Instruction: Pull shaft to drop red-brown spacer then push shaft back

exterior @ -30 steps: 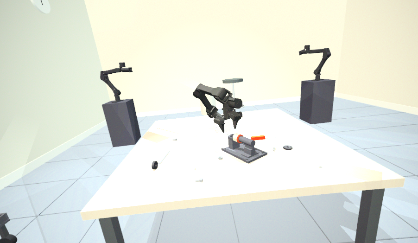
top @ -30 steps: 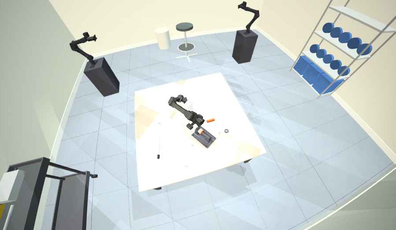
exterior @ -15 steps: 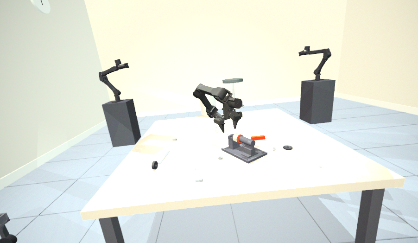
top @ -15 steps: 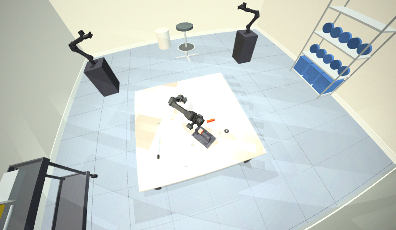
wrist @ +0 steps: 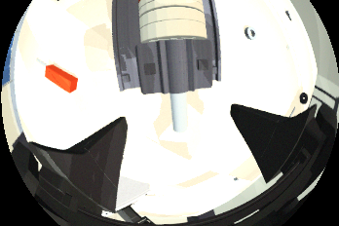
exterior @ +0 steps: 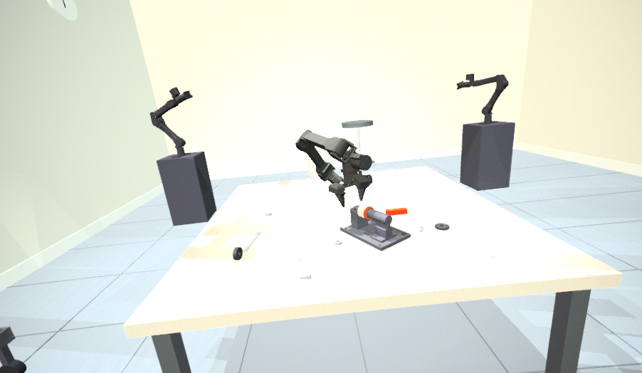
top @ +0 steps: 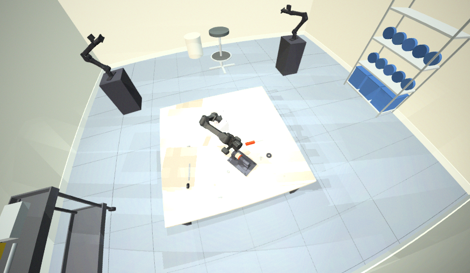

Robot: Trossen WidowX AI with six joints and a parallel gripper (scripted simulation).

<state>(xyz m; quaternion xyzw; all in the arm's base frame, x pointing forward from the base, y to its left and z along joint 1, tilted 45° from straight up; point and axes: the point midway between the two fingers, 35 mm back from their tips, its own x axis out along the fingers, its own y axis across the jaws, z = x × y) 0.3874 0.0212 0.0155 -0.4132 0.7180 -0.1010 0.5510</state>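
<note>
My gripper tip is now 4 cm short of the pale shaft, 2 cm to the right of it and 1 cm above it. Round my gripper tip: thin rod 4 cm ahead, 42 cm to the right, 9 cm below; cream spacer 8 cm ahead, 4 cm to the left, 1 cm below; red-brown spacer 9 cm ahead, 5 cm to the left, 1 cm below.
</note>
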